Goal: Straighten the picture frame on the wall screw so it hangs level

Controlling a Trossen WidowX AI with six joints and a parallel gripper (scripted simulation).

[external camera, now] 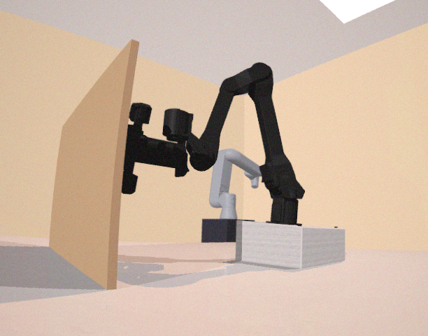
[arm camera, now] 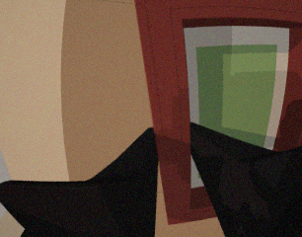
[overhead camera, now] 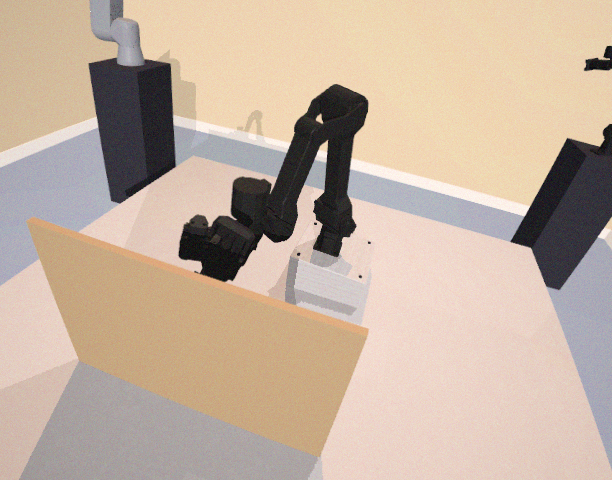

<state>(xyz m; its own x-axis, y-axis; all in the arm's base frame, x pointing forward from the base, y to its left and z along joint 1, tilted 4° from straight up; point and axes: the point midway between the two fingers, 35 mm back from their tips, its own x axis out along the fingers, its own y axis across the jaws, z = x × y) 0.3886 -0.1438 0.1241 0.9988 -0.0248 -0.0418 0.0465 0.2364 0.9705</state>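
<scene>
My gripper tip is now 5 cm above the picture frame, 1 cm to the left of it and 1 cm short of it. From my gripper tip the other things lie so: tan wall board: 7 cm below, 2 cm ahead.
</scene>
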